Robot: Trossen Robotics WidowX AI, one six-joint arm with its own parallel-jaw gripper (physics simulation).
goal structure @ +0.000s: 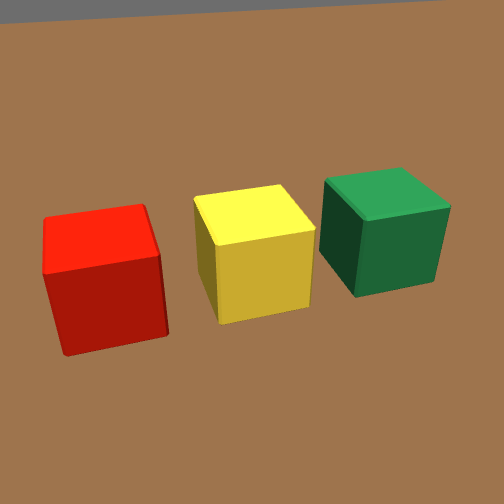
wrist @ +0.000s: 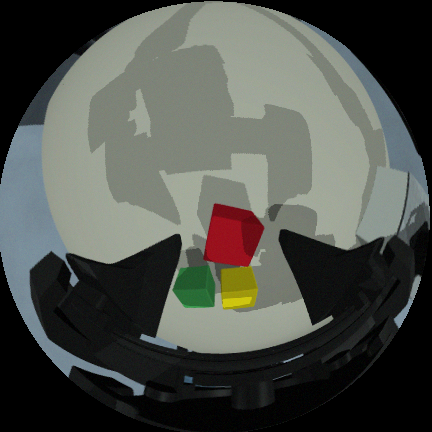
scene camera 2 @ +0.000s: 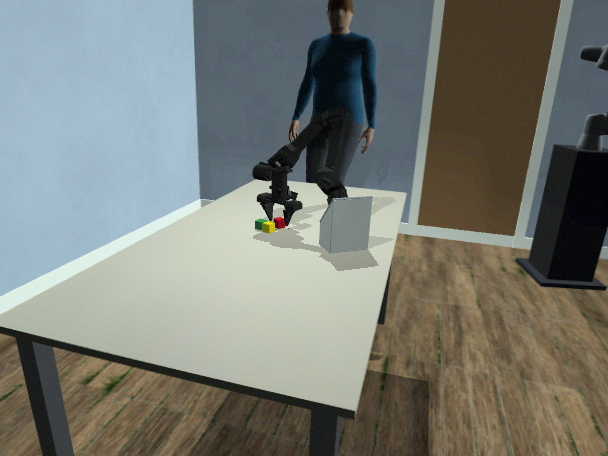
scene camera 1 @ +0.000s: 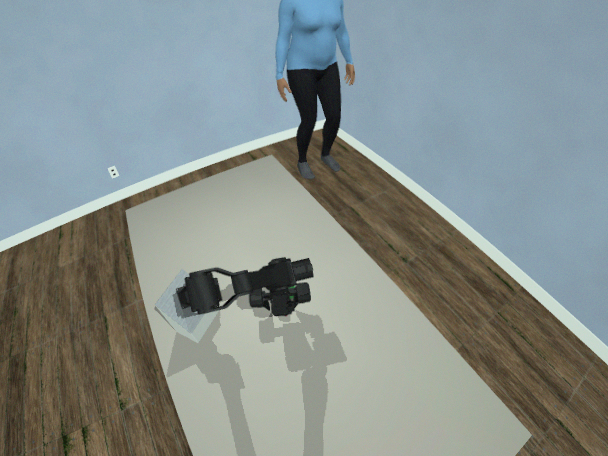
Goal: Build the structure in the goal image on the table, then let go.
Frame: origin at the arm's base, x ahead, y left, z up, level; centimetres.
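Seen in the pictures: gripper, fingertip midpoint: [wrist: 231,237] [scene camera 2: 278,223]; arm's base, origin of the base link: [scene camera 2: 341,208].
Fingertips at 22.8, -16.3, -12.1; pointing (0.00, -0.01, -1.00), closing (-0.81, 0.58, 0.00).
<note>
Pixels of each thing's top centre, then the offset from my fingertips to it, as dx, dy, dz. Level surfaces: height alone.
- red cube, middle of its top: [wrist: 232,245] [scene camera 2: 279,218] -0.2, -0.4, +1.8
- green cube, middle of its top: [wrist: 193,299] [scene camera 2: 261,220] +6.3, +2.7, +1.8
- yellow cube, middle of its top: [wrist: 238,300] [scene camera 2: 268,223] +3.0, +5.4, +1.8
- table, its level: dz -1.5
A red cube [scene camera 2: 279,223] [wrist: 231,237] lies between the two fingertips in the wrist view, turned at a slight angle. A green cube [scene camera 2: 260,224] [wrist: 195,287] and a yellow cube [scene camera 2: 269,227] [wrist: 239,287] sit side by side with a narrow gap, just below the red cube in the wrist view. My gripper [scene camera 2: 279,222] [wrist: 231,237] is open, pointing down low around the red cube, with no cube gripped. In scene camera 1 the arm hides the cubes and the fingertips.
A pale grey slanted box [scene camera 1: 200,331] [scene camera 2: 350,225] [wrist: 382,205] stands on the table [scene camera 1: 400,390] [scene camera 2: 200,300] near one long edge, beside the arm's base. A person in light blue [scene camera 1: 315,40] and one in dark blue [scene camera 2: 340,75] stand beyond the table.
</note>
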